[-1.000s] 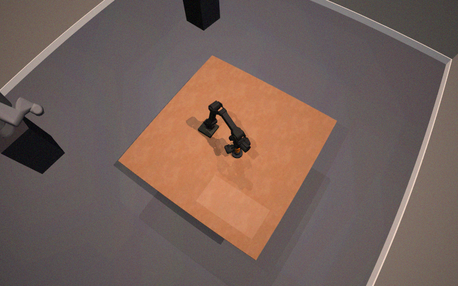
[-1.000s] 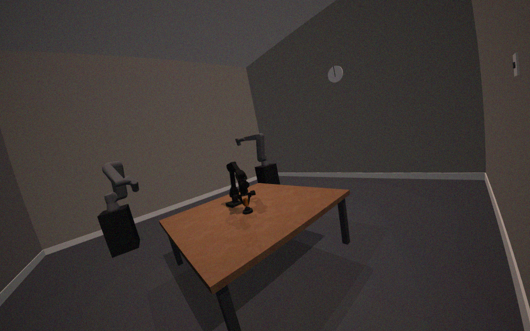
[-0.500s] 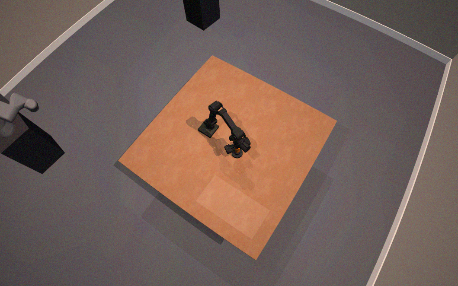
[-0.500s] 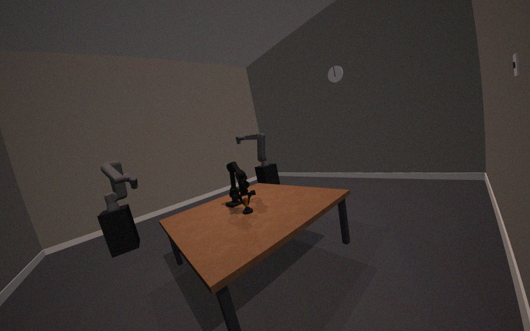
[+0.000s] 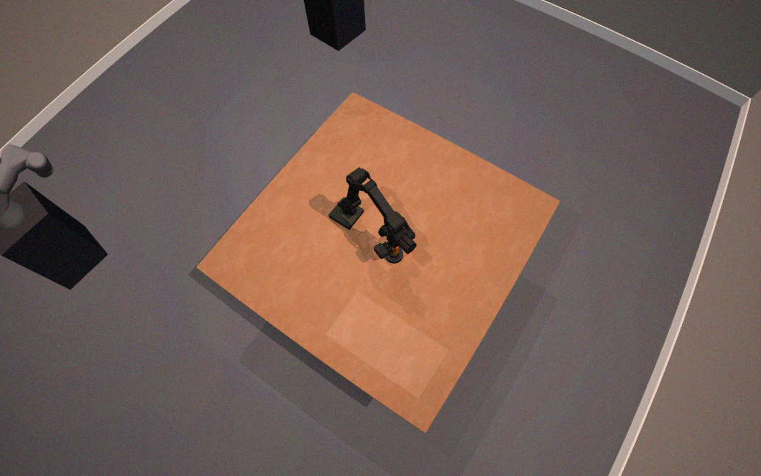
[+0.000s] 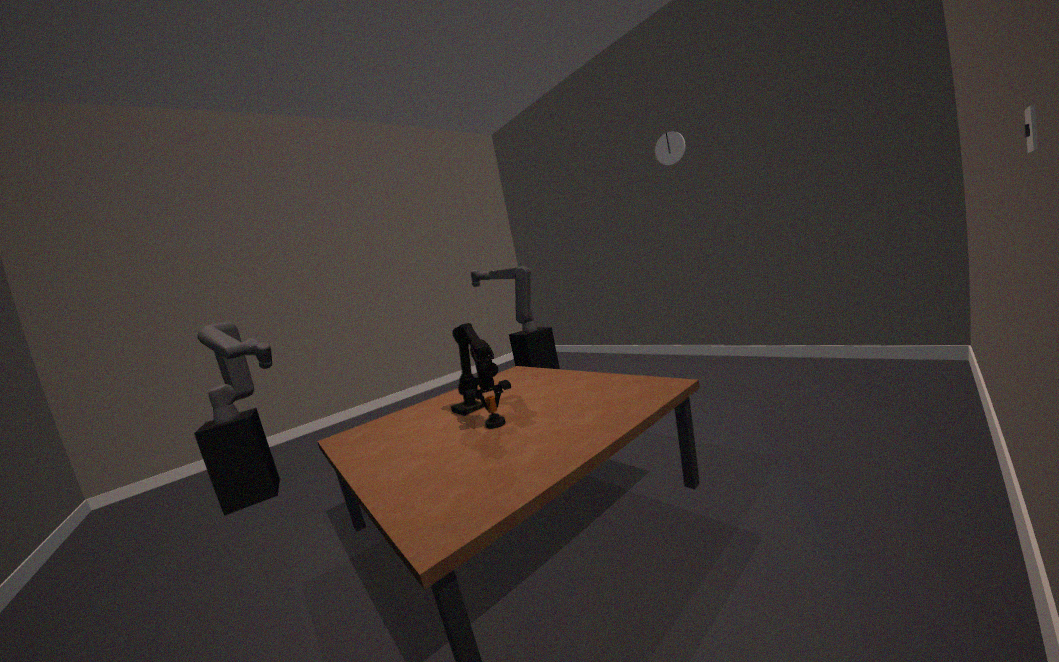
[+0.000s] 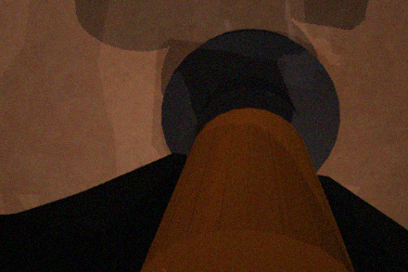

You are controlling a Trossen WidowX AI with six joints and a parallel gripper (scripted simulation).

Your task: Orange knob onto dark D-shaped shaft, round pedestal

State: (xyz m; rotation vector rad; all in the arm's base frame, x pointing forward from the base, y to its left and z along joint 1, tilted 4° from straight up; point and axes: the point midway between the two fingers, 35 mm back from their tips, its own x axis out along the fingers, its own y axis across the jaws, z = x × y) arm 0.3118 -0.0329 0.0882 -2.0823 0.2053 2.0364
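My gripper tip is 2 cm below the orange knob. The rest, counted from my gripper tip: pedestal (4 cm below).
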